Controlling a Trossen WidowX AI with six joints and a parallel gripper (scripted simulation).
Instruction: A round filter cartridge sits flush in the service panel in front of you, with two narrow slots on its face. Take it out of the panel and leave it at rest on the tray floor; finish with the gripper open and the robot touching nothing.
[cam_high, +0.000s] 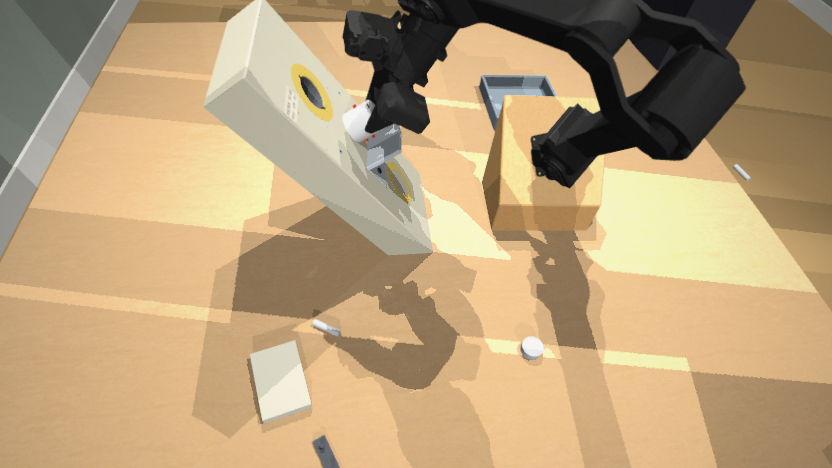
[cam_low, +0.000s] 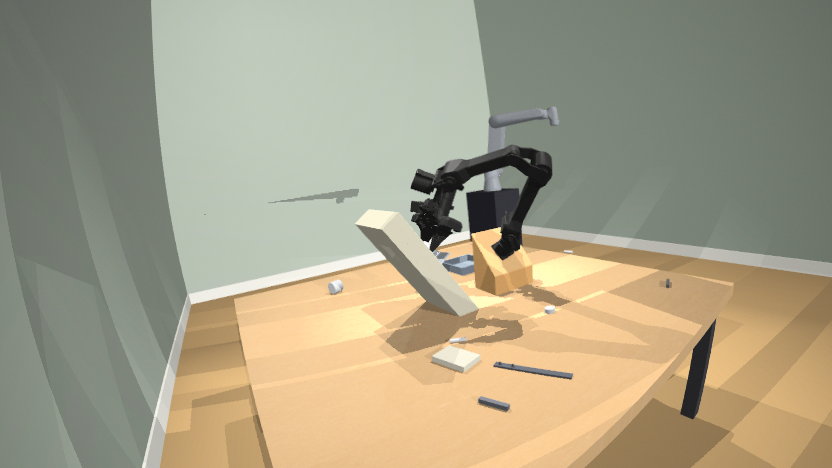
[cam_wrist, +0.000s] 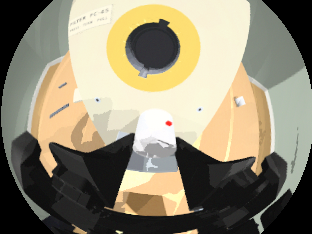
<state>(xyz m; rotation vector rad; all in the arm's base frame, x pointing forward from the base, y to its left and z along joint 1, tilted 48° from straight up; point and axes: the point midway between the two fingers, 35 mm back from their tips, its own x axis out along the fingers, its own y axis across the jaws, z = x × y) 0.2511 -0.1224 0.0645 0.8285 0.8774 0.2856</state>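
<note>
My gripper tip is 40 mm short of the cream service panel, 10 mm to the right of it and 30 mm above it. Round my gripper tip: grey bracket: 20 mm behind, 10 mm to the left, 50 mm below; round grey filter cartridge: right at my gripper tip; blue-grey tray: 370 mm behind, 240 mm to the right, 180 mm below.
</note>
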